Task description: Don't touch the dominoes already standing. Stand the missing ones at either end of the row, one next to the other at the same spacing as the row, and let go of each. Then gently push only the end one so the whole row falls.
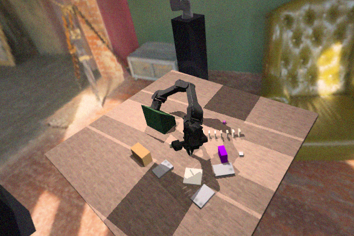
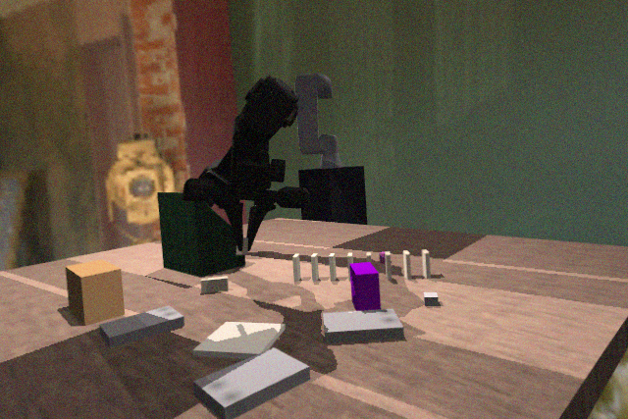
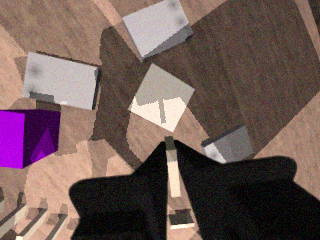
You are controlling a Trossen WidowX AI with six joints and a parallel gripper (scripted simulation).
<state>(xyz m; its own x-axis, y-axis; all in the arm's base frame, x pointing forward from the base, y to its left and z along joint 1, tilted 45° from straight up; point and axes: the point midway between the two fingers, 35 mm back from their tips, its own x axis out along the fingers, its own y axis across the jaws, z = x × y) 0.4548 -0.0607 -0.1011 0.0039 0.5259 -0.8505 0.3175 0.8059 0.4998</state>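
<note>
The white slab lies 40 mm ahead of my gripper tip, 40 mm to the right of it and 110 mm below it. From my gripper tip the other things lie so: purple block: 80 mm ahead, 170 mm to the left, 80 mm below; then tan box: 280 mm behind, 150 mm to the right, 70 mm below; then small grey cube: 150 mm ahead, 250 mm to the left, 110 mm below.
</note>
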